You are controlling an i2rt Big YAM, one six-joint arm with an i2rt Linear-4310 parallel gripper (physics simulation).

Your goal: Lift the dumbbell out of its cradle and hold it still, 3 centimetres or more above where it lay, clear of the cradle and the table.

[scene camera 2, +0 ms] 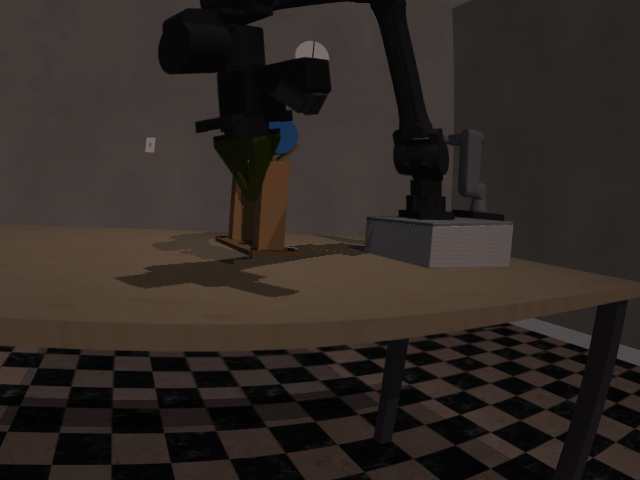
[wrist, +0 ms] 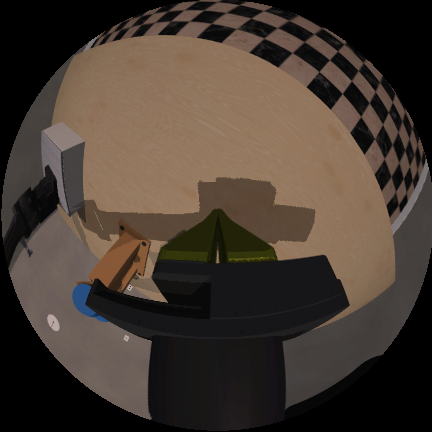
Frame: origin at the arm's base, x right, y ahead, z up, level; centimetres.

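Seen in the pictures: gripper, fingertip midpoint: [scene camera 2: 252,199] [wrist: 217,214]; arm's base, origin of the base link: [scene camera 2: 426,218] [wrist: 52,184].
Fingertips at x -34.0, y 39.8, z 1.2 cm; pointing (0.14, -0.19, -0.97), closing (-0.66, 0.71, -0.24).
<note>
Pixels of each thing's top centre, then the offset from my fingertips to it. Level surfaces: height alone.
- blue dumbbell, middle of its top: [scene camera 2: 263,124] [wrist: 90,315] dx +37.4, dy -4.2, dz +15.4 cm
- tall orange-brown wooden cradle, middle of its top: [scene camera 2: 260,146] [wrist: 97,303] dx +37.4, dy -4.2, dz +10.7 cm
- table, its level: dz -9.6 cm
The blue dumbbell [scene camera 2: 287,137] [wrist: 83,300] rests on top of the tall orange-brown wooden cradle [scene camera 2: 273,206] [wrist: 114,262]; part of it is hidden behind my gripper's body in both views. My gripper [scene camera 2: 251,197] [wrist: 217,214] points down and is shut, its olive fingertips together with nothing between them. In scene camera 2 the fingers overlap the cradle's upright, with the tips below the dumbbell's height. In the wrist view the fingers are to the right of the cradle, apart from it, above the table [scene camera 2: 155,304] [wrist: 165,125].
A light grey ribbed box [scene camera 2: 470,242] [wrist: 72,175] carries the arm's base [scene camera 2: 426,198] at the right in scene camera 2. A grey arm-like object [scene camera 2: 470,165] stands behind it. The arm's shadow lies on the table. The table's rounded edge is toward the scene camera.
</note>
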